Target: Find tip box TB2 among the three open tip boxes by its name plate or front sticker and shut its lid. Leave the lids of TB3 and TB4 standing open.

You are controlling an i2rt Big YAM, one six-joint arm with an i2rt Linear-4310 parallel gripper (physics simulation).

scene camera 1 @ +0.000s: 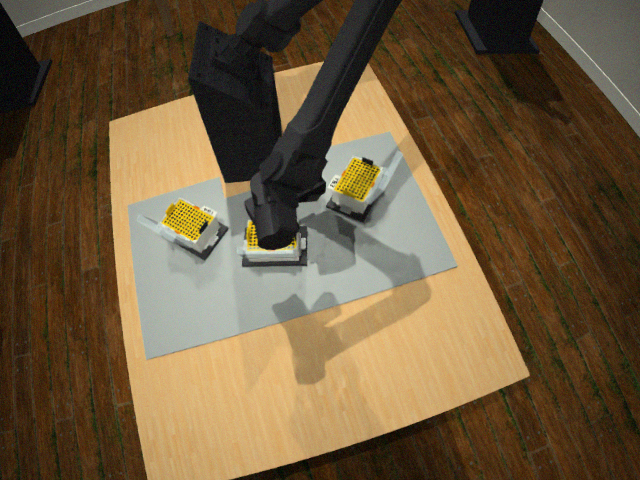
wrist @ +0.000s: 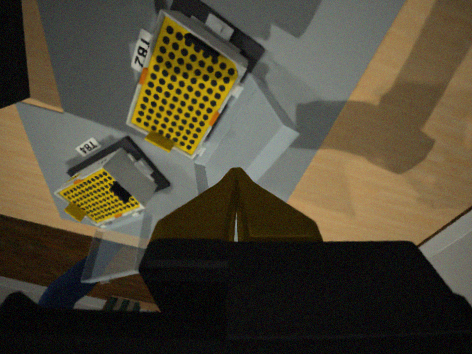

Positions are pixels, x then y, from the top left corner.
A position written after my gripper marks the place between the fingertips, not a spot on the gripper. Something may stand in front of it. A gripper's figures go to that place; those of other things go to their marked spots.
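A clear lid (wrist: 117,249) lies 0.39 m from the lens, a grey mat (wrist: 91,55) 0.34 m from the lens. Another clear lid (wrist: 254,131): 0.18 m from the lens. My gripper (wrist: 236,176): 0.13 m from the lens.
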